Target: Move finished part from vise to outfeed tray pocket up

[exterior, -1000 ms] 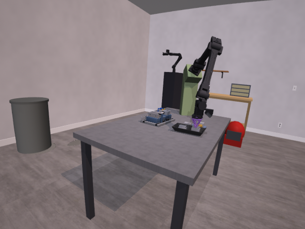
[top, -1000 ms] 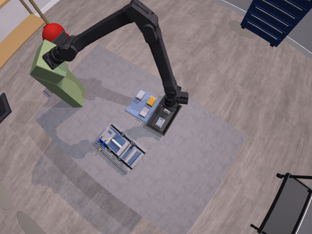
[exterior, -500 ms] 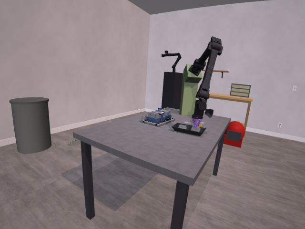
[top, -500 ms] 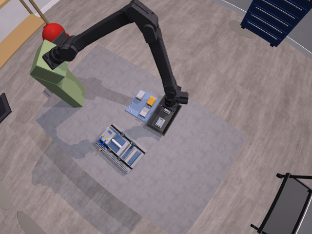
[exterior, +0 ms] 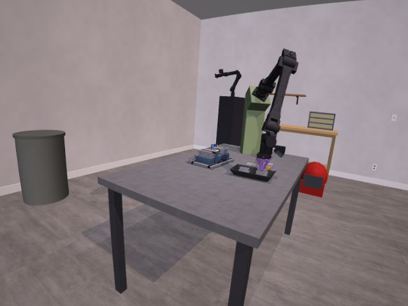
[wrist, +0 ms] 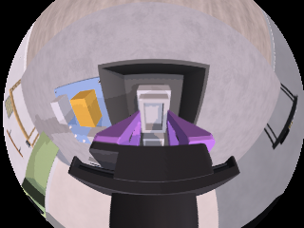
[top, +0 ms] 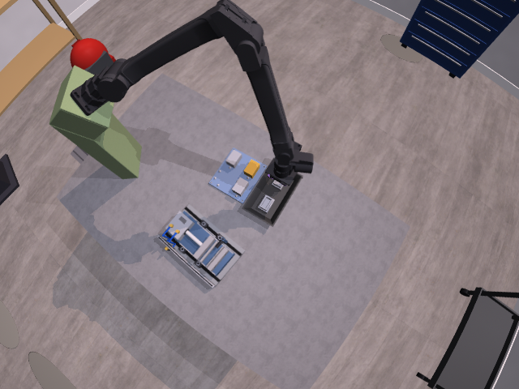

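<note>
Right now my hand is 12 cm past the orange block, 4 cm to the left of it and 4 cm above it. Round my hand: blue plate 15 cm behind, 10 cm to the right, 6 cm below.
</note>
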